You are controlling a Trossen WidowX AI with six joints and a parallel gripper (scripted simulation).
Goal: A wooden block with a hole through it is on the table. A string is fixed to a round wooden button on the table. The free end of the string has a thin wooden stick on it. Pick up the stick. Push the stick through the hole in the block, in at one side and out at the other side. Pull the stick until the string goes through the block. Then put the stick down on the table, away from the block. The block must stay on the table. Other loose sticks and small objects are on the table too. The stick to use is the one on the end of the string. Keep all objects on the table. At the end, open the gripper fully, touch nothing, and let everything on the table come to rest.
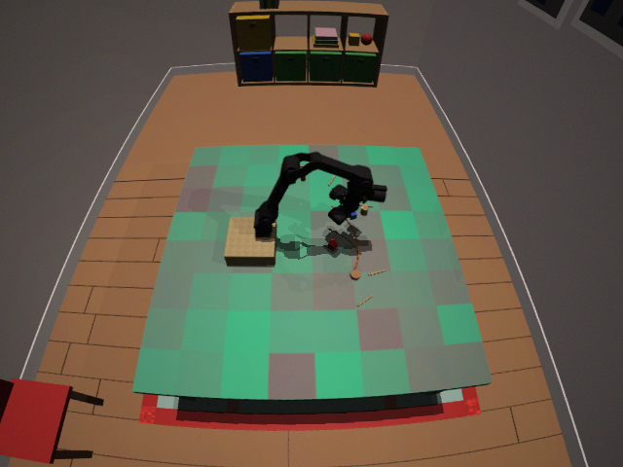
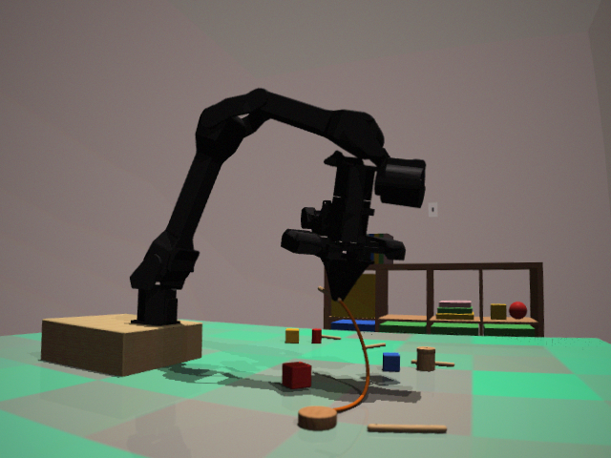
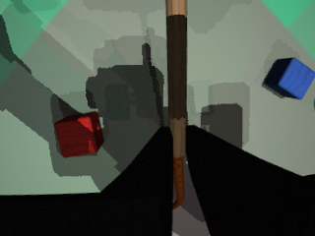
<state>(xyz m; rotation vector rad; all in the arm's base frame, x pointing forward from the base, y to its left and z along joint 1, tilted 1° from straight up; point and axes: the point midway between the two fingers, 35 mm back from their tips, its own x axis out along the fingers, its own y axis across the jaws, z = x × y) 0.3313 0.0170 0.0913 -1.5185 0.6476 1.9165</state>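
Right now my gripper tip is 40 mm past the red block, 70 mm to the left of it and 100 mm above it. From my gripper tip the other things lie so: thin wooden stick: 10 mm behind, 10 mm to the left, 10 mm above; wooden cylinder: 120 mm ahead, 120 mm to the left, 100 mm below; blue cube: 70 mm ahead, 90 mm to the left, 110 mm below.
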